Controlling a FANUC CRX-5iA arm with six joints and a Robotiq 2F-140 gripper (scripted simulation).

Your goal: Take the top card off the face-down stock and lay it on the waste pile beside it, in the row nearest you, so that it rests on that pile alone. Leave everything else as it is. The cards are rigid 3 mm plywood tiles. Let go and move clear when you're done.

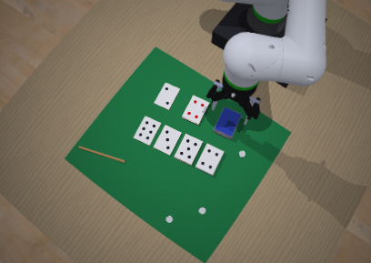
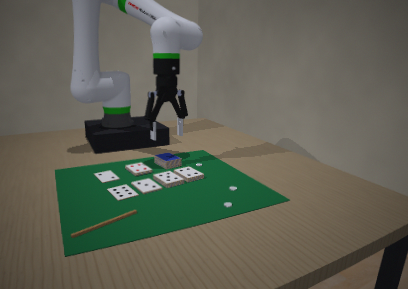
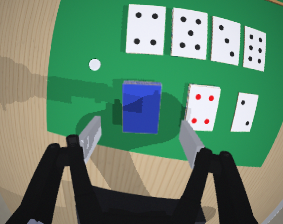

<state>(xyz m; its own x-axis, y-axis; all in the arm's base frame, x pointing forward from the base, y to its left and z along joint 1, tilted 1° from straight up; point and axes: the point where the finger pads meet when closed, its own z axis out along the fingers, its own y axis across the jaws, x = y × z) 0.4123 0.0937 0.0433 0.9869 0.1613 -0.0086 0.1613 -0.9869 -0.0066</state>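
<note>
Right now the two-pip card is 40 mm ahead of my hand, 230 mm to the right of it and 120 mm below it. Round my hand: thin wooden stick (340 mm ahead, 290 mm to the right, 120 mm below); green mat (160 mm ahead, 90 mm to the right, 140 mm below).
</note>
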